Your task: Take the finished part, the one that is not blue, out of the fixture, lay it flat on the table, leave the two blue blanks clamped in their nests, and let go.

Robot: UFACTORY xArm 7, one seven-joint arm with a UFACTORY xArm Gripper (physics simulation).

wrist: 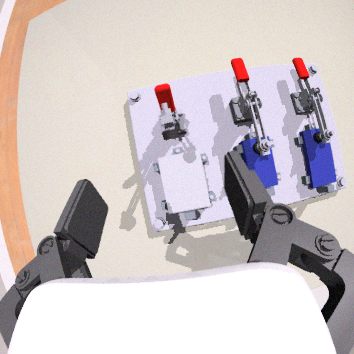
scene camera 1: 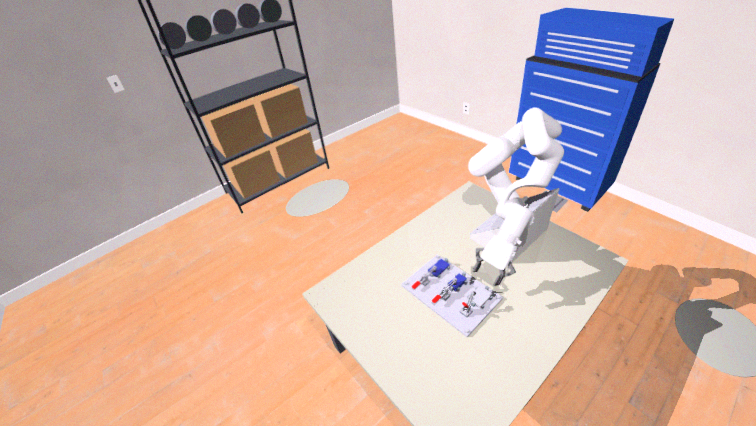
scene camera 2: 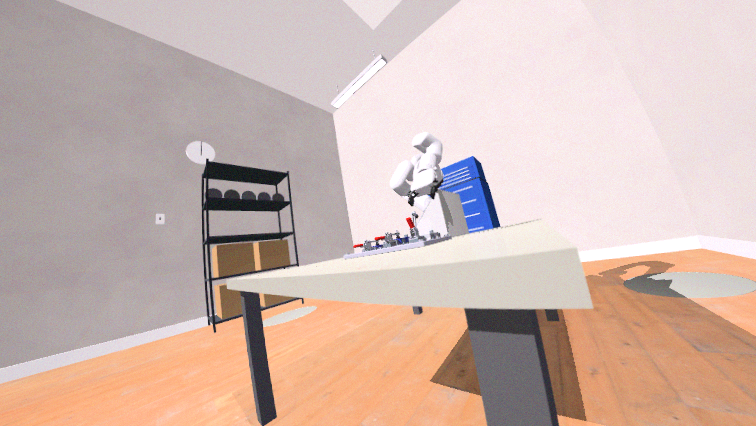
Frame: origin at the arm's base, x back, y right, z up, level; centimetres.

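Seen in the pictures: gripper, fingertip midpoint: (wrist: 158,182) (scene camera 1: 484,278) (scene camera 2: 420,200); arm's base, link origin: (scene camera 2: 435,210).
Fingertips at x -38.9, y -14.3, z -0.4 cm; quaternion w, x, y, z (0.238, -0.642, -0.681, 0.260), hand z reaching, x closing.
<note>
Pixels of each thing's top centre, then the offset from my fingertips to it.
- white finished part, top centre: (wrist: 183,181) (scene camera 1: 480,295) dz -12.5, dx +0.7, dy +1.0 cm
- pale fixture plate, top centre: (wrist: 247,136) (scene camera 2: 396,245) (scene camera 1: 450,290) dz -14.6, dx -4.9, dy +11.6 cm
- middle blue blank, top centre: (wrist: 260,162) (scene camera 1: 457,280) dz -11.9, dx -0.7, dy +12.0 cm
- outer blue blank, top centre: (wrist: 320,156) (scene camera 1: 438,267) dz -13.0, dx -0.6, dy +23.0 cm
The white finished part (scene camera 1: 482,297) (wrist: 184,182) lies in the end nest of the pale fixture plate (scene camera 1: 447,312) (scene camera 2: 386,251) (wrist: 200,95). Its red-handled clamp (scene camera 2: 410,222) (wrist: 165,97) stands raised, its arm off the part. The middle blue blank (scene camera 1: 459,280) (wrist: 264,172) and the outer blue blank (scene camera 1: 438,267) (wrist: 319,157) sit in their nests with clamp arms down on them. My gripper (scene camera 1: 487,274) (scene camera 2: 422,198) (wrist: 158,182) is open and empty, well above the fixture. In the wrist view the right finger overlaps the middle blank's lower left corner.
The fixture lies on the pale table (scene camera 1: 370,312) (scene camera 2: 423,280). A light box-shaped stand (scene camera 1: 542,222) (scene camera 2: 453,211) is beside the arm, behind the fixture. A blue tool cabinet (scene camera 1: 576,116) (scene camera 2: 478,201) and a shelf rack (scene camera 1: 240,203) (scene camera 2: 205,254) stand beyond the table.
</note>
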